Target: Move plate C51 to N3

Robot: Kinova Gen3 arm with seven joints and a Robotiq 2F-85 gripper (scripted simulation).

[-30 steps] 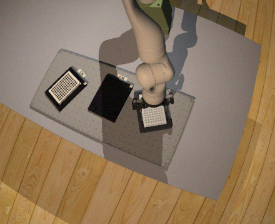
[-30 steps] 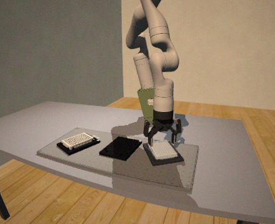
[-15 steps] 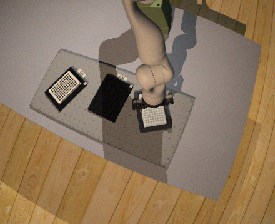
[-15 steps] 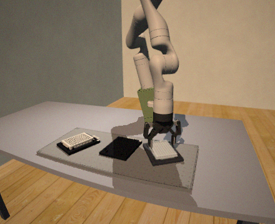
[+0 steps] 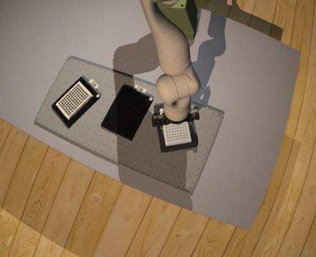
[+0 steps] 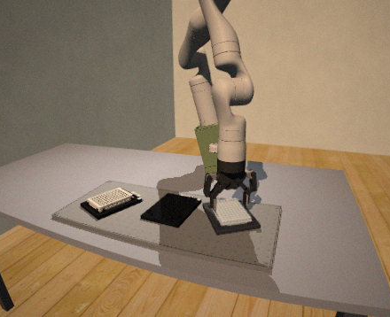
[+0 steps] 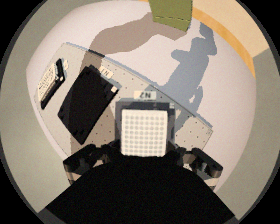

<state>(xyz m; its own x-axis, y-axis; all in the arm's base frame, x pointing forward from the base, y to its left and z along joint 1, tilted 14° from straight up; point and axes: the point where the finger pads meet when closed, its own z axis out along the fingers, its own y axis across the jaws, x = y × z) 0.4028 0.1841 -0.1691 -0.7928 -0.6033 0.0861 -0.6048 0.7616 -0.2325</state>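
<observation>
My hand is 20 mm above the plate. Round my hand: plate nest N2: 30 mm below; then landing nest N3: 30 mm ahead, 170 mm to the right, 30 mm below; then A1 corner mark: 50 mm behind, 120 mm to the right, 20 mm below.
</observation>
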